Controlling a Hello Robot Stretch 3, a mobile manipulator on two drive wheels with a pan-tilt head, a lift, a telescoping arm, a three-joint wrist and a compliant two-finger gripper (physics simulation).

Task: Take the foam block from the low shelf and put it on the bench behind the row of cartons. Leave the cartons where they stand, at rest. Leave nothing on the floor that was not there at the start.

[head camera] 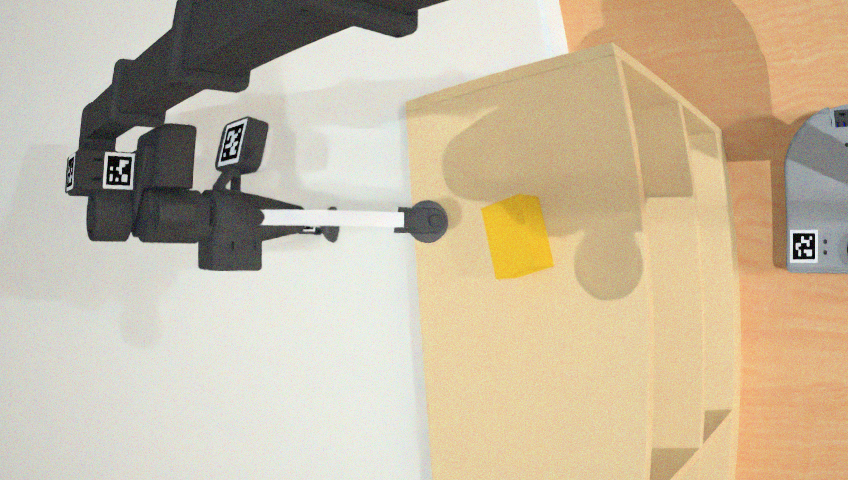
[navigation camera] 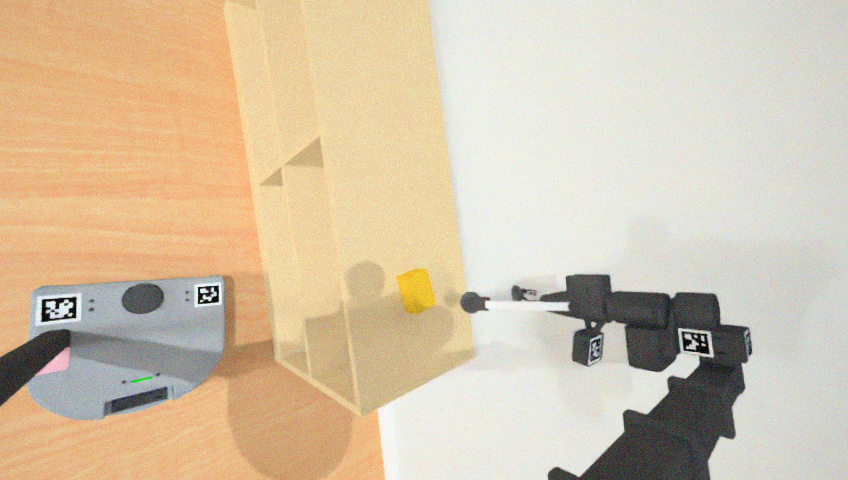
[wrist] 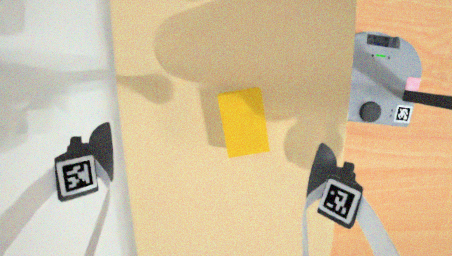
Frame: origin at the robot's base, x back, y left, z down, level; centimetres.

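Seen in the pictures: gripper, fingertip midpoint: (head camera: 388, 223) (navigation camera: 487, 297); robot's base, origin of the base link: (navigation camera: 143, 297).
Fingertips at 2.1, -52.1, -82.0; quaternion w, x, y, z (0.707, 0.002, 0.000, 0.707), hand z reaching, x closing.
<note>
Offsets run from my fingertips to a thing's top centre, as dx, dy, dz. "spot": to the spot under its first point. Level surfaces: height alone.
A yellow block @(-1.1, +3.5, +16.4) (head camera: 517, 237) (navigation camera: 416, 291) (wrist: 244, 122), which looks like the foam block, lies on the top board of a low, light wooden shelf unit (head camera: 535, 368) (navigation camera: 380, 148) (wrist: 175, 210). My gripper (head camera: 379, 223) (navigation camera: 498, 297) (wrist: 214, 153) is open and empty, with its fingers spread wide. In the wrist view the block lies between the two fingers and a little beyond their tips, touching neither. In that view one finger shows over the pale surface and the other near the unit's opposite edge. No cartons show in these views, and I cannot identify the bench.
The shelf unit's open compartments @(spot: -20.1, +17.4, +47.4) (head camera: 675, 356) (navigation camera: 306, 237) face my grey base (head camera: 815, 196) (navigation camera: 196, 344) (wrist: 380, 85), which stands on the wood-grain floor @(dz +81.9) (head camera: 791, 356) (navigation camera: 119, 178) (wrist: 400, 200). My dark arm (head camera: 208, 47) (navigation camera: 672, 428) stretches over the pale surface (head camera: 297, 386) (navigation camera: 624, 118) beyond the unit.
</note>
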